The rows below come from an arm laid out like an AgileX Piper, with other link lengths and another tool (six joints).
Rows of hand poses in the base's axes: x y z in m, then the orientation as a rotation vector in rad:
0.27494, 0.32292, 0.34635, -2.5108, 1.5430, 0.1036
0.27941, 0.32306, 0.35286, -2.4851, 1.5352, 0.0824
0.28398, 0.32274, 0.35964, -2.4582, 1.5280, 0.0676
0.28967, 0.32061, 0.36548, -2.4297, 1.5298, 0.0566
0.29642, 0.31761, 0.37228, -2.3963, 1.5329, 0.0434
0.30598, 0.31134, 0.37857, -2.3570, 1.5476, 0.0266
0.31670, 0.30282, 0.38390, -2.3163, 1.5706, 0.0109
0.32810, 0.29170, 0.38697, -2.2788, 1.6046, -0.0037
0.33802, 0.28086, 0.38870, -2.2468, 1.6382, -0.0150
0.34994, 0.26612, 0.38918, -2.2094, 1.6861, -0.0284
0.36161, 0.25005, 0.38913, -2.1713, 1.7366, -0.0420
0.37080, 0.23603, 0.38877, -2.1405, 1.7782, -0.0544
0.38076, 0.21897, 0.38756, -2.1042, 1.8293, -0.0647
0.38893, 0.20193, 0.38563, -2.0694, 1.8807, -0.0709
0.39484, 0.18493, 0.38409, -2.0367, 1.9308, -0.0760
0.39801, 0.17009, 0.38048, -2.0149, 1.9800, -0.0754
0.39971, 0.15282, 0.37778, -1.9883, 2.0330, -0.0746
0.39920, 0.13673, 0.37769, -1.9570, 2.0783, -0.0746
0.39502, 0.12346, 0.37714, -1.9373, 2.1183, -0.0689
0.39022, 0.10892, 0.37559, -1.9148, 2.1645, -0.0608
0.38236, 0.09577, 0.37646, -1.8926, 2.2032, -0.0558
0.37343, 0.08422, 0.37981, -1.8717, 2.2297, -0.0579
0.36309, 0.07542, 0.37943, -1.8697, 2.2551, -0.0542
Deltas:
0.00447, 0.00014, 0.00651, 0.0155, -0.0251, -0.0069
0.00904, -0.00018, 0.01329, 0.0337, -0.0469, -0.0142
0.01473, -0.00231, 0.01913, 0.0501, -0.0641, -0.0271
0.02148, -0.00531, 0.02593, 0.0686, -0.0841, -0.0430
0.03104, -0.01158, 0.03222, 0.0847, -0.1046, -0.0683
0.04176, -0.02010, 0.03755, 0.0978, -0.1221, -0.0991
0.05316, -0.03122, 0.04062, 0.1032, -0.1334, -0.1351
0.06308, -0.04206, 0.04235, 0.1055, -0.1404, -0.1684
0.07500, -0.05680, 0.04283, 0.1029, -0.1449, -0.2122
0.08667, -0.07287, 0.04278, 0.0984, -0.1482, -0.2577
0.09586, -0.08689, 0.04242, 0.0929, -0.1509, -0.2949
0.10582, -0.10395, 0.04121, 0.0859, -0.1500, -0.3395
0.11399, -0.12099, 0.03928, 0.0784, -0.1453, -0.3831
0.11990, -0.13799, 0.03774, 0.0695, -0.1392, -0.4247
0.12307, -0.15283, 0.03413, 0.0556, -0.1257, -0.4598
0.12477, -0.17010, 0.03143, 0.0417, -0.1116, -0.4988
0.12426, -0.18619, 0.03134, 0.0341, -0.1023, -0.5360
0.12008, -0.19946, 0.03079, 0.0240, -0.0879, -0.5643
0.11528, -0.21400, 0.02924, 0.0122, -0.0698, -0.5964
0.10742, -0.22715, 0.03011, 0.0030, -0.0565, -0.6248
0.09849, -0.23870, 0.03346, -0.0023, -0.0521, -0.6474
0.08815, -0.24750, 0.03308, -0.0160, -0.0390, -0.6592

